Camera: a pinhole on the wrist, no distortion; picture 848 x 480 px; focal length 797.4 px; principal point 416.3 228.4 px. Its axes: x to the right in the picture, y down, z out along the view. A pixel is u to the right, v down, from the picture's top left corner.
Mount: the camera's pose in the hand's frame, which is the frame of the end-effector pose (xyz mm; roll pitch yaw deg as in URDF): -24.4 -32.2 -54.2 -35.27 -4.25 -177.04
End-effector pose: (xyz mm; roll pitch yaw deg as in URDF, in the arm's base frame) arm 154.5 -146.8 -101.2 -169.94 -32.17 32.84
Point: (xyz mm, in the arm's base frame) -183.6 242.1 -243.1
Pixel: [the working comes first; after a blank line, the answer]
In the camera's frame: 152.6 244.2 433.0

outside the picture
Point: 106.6 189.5 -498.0
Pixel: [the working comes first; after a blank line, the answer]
In the camera's frame: 114.6 -132.3 526.5

590 28
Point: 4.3 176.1 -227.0
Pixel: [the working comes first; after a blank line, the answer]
In the camera's frame: 34.5 96.9 367.9

491 438
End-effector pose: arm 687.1 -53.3 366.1 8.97 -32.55 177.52
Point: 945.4 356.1 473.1
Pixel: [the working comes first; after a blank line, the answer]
In the camera's frame: 163.0 91.3 463.1

697 386
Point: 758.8 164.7 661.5
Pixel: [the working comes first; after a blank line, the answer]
In the camera's frame: -95.8 -95.7 392.6

222 34
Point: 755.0 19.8 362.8
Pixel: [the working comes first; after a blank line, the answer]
In the camera's frame: 40.9 -25.3 98.4

748 23
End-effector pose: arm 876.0 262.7 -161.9 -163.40 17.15 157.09
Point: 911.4 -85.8 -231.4
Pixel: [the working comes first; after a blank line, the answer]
In the camera's frame: 146.0 41.6 327.1

772 330
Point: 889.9 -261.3 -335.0
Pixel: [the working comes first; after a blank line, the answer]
In the camera's frame: 180.1 57.8 528.5

688 316
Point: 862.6 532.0 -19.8
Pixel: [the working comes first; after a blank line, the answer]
In the camera's frame: -118.4 -74.1 -260.8

behind the camera
